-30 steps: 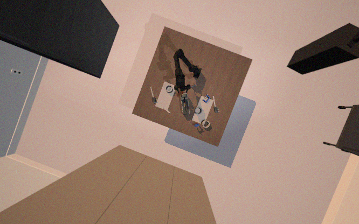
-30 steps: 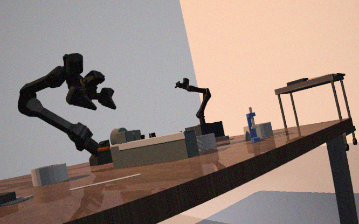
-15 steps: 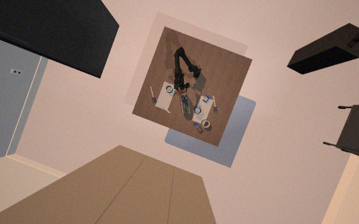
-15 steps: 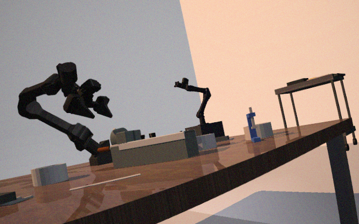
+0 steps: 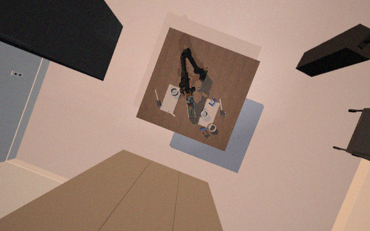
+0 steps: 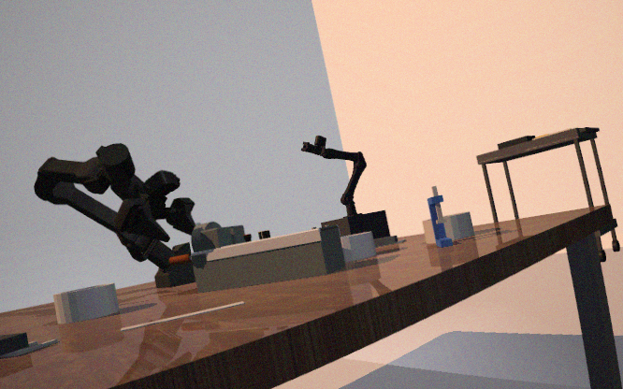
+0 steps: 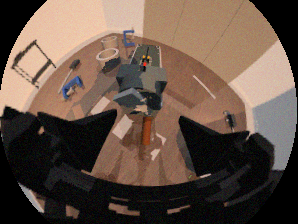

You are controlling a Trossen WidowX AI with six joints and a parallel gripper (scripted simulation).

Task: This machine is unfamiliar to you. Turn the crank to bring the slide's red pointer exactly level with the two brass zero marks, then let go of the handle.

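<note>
The crank handle lies 4 cm below my gripper tip, 1 cm to the right of it and 1 cm behind it. The rest, counted from my gripper tip: red pointer 10 cm ahead, 9 cm to the left, 2 cm below; thin white rod 30 cm ahead, 11 cm below, 10 cm to the right.
</note>
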